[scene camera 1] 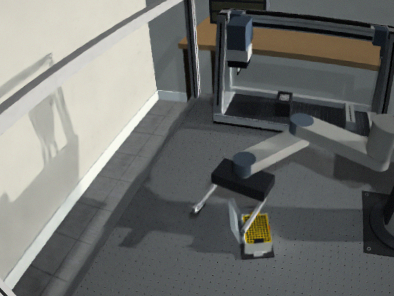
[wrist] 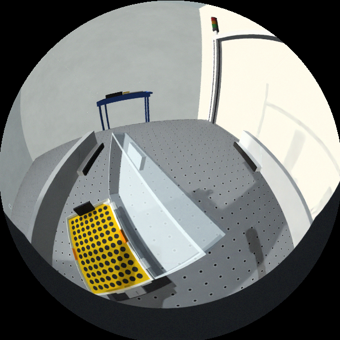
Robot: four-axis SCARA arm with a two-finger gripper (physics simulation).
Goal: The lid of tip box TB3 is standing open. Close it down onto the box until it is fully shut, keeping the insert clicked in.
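Places are measured from the arm's base along level axes (x ahead, y left, z up), in metres.
Pixels of known places: gripper, between the fingertips: (scene camera 1: 217,220).
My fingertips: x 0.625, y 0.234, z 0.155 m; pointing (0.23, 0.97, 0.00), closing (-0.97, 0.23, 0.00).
Note:
Behind a point stands the place of what it marks.
Tip box TB3 (scene camera 1: 257,247) @[x 0.502, y 0.226, z 0.050 m] stands on a dark base on the perforated deck, with its yellow insert (scene camera 1: 256,226) @[x 0.521, y 0.159, z 0.069 m] (wrist: 102,250) seated level in the top as far as shows. Its clear lid (scene camera 1: 233,220) @[x 0.581, y 0.224, z 0.158 m] (wrist: 155,200) stands open and steeply upright along the box's left side in the scene view, and to the right of the insert in the wrist view. My gripper (scene camera 1: 218,222) @[x 0.625, y 0.234, z 0.155 m] (wrist: 170,132) is open wide and empty. The lid stands between the two spread fingers. One finger passes over the box side, its tip near the lid's inner face in the scene view; whether it touches cannot be told.
A gantry machine (scene camera 1: 250,124) @[x 0.669, y -0.450, z 0.035 m] stands at the back, before a wooden table (scene camera 1: 300,47). The arm's base plate (scene camera 1: 372,240) @[x 0.116, y 0.092, z 0.013 m] is at the right. A pale wall (scene camera 1: 115,90) runs along the left. A blue cart (wrist: 125,99) stands far off in the wrist view.

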